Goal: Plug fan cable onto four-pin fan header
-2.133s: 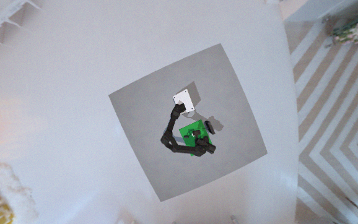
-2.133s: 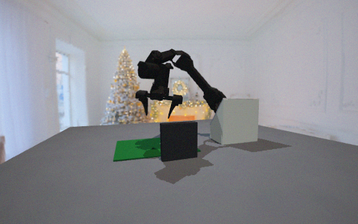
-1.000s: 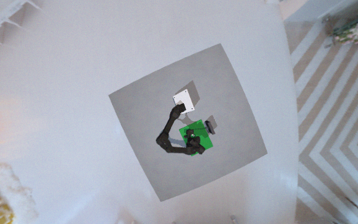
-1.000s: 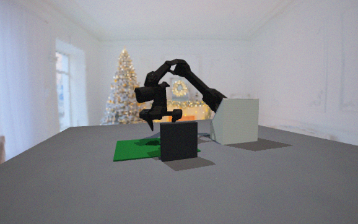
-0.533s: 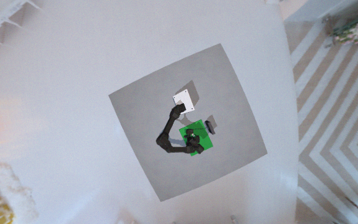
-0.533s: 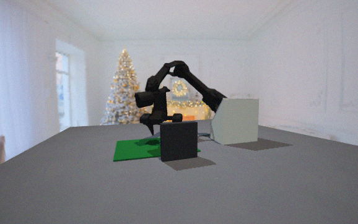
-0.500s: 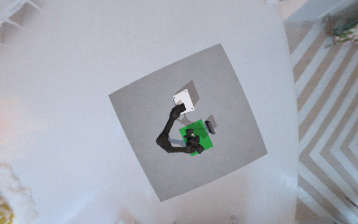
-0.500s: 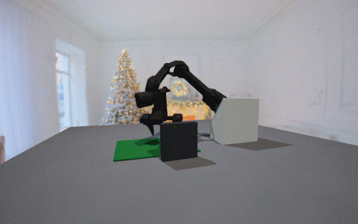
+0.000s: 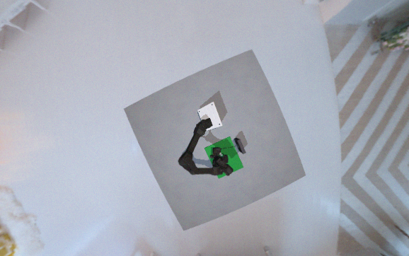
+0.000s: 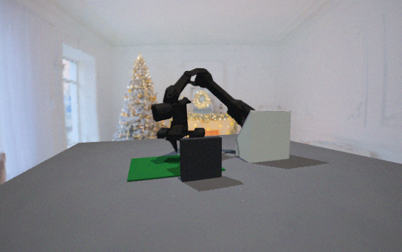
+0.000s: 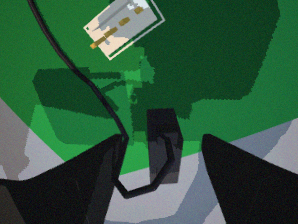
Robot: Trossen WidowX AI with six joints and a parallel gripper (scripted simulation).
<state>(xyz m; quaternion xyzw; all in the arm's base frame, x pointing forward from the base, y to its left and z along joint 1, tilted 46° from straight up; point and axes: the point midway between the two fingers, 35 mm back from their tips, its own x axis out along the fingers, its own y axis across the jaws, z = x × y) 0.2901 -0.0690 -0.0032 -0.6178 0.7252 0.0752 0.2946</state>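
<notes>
The white four-pin fan header lies 70 mm to the left of my gripper tip and 20 mm below it. The rest, counted from my gripper tip: black fan plug (10 mm to the right); then black fan (20 mm behind, 230 mm to the left, 40 mm above); then board (50 mm ahead, 80 mm to the left, 40 mm below).
</notes>
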